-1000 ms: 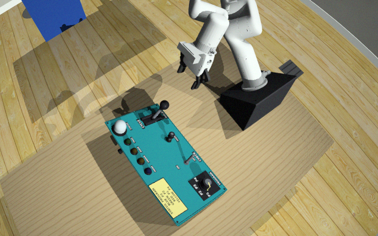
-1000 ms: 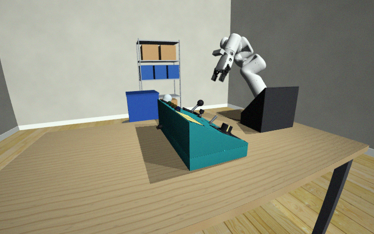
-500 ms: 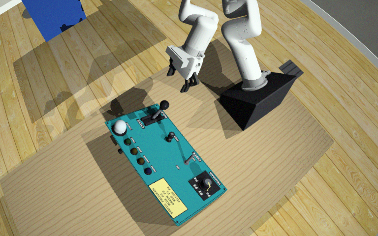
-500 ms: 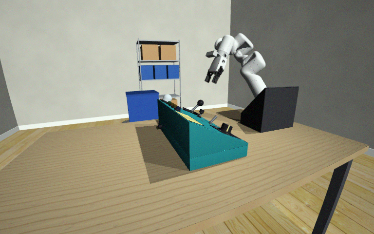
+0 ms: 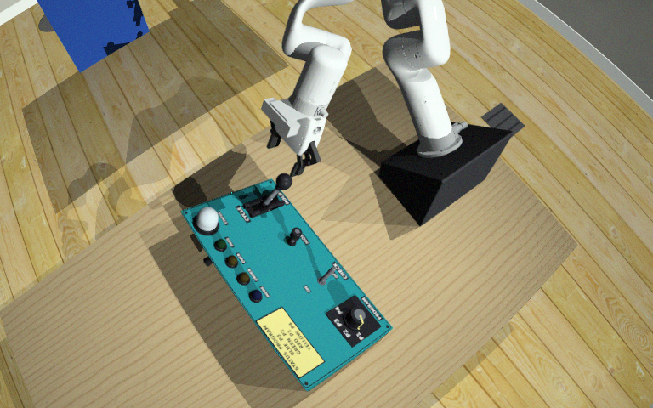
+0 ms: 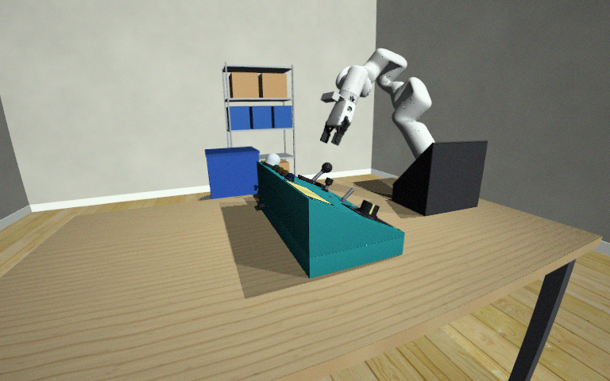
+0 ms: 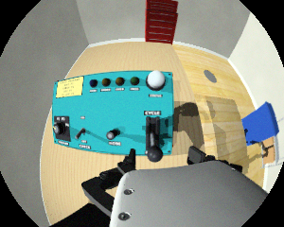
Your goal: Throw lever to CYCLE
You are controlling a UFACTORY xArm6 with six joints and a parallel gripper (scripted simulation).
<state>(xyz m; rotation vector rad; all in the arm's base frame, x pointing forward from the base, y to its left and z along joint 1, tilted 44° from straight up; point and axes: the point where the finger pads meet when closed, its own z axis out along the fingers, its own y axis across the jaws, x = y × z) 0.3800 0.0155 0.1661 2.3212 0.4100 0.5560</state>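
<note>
Right now my hand is 120 mm above the lever, 40 mm short of it and 10 mm to the right of it. The rest, counted from my hand: grey toggle (250 mm to the left, 140 mm below, 30 mm ahead); then teal console (200 mm to the left, 160 mm below, 80 mm ahead); then rotary selector (380 mm to the left, 130 mm below, 20 mm ahead).
</note>
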